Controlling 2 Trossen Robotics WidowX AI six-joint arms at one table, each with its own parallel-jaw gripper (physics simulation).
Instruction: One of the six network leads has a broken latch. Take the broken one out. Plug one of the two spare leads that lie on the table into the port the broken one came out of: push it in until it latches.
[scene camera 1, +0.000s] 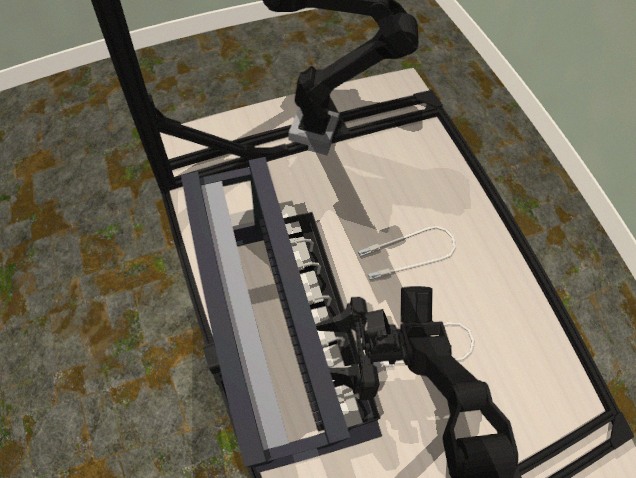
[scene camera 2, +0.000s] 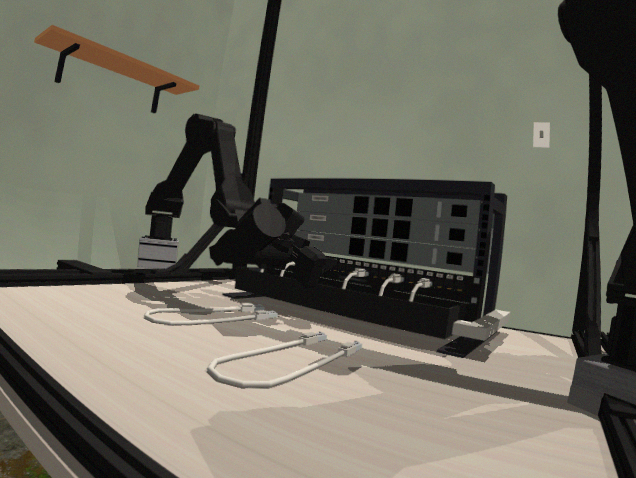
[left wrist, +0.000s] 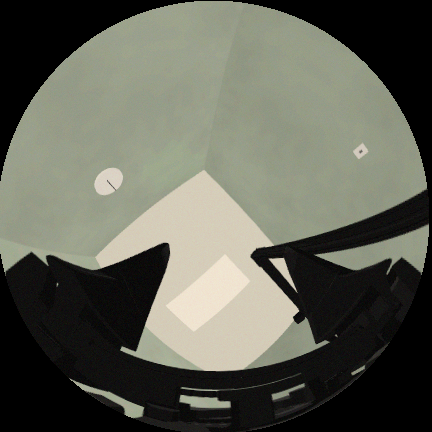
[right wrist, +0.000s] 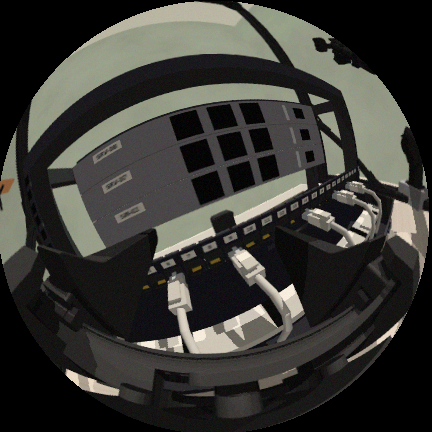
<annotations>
my right gripper: scene camera 1 314, 348; scene camera 2; right wrist; not seen in the left wrist view (out of frame)
same spot on my right gripper: (scene camera 2: 299, 242) = (right wrist: 142, 252)
</annotations>
